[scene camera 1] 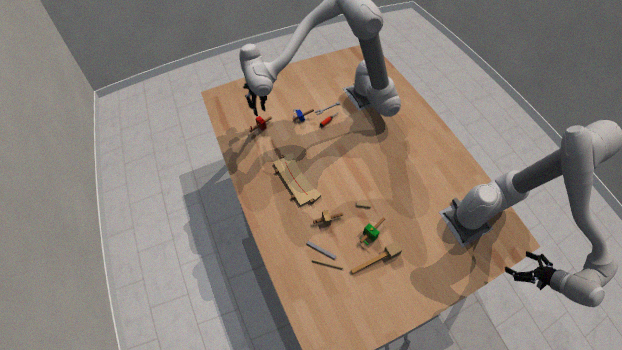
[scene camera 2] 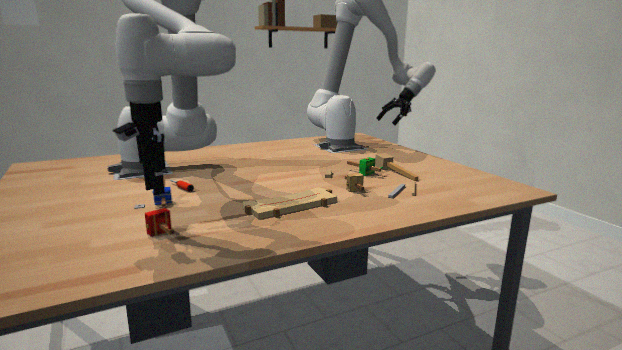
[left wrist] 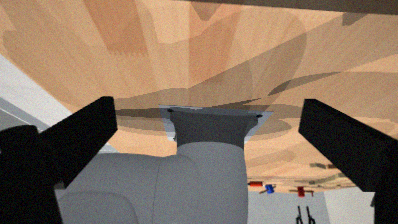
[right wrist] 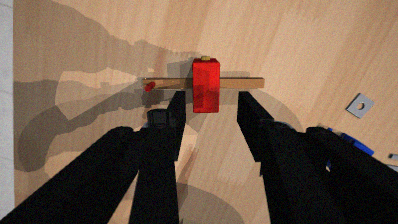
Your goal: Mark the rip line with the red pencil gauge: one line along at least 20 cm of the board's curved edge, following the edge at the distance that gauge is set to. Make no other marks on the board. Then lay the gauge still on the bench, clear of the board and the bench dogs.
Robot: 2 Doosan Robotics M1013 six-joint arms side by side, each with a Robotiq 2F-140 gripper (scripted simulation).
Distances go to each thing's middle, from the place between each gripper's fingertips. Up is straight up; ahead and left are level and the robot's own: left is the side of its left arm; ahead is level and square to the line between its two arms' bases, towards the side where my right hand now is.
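The red pencil gauge (right wrist: 206, 83) has my right gripper (scene camera 2: 155, 191) 2 cm short of it, 1 cm to the left of it and 12 cm above it. I can see the pale board (scene camera 1: 301, 196) as well, 43 cm to the left of my right hand, 1 cm behind it and 14 cm below it. Counted from my left hand (scene camera 1: 516, 261), the pale board is 700 mm ahead, 950 mm to the right and 110 mm below.
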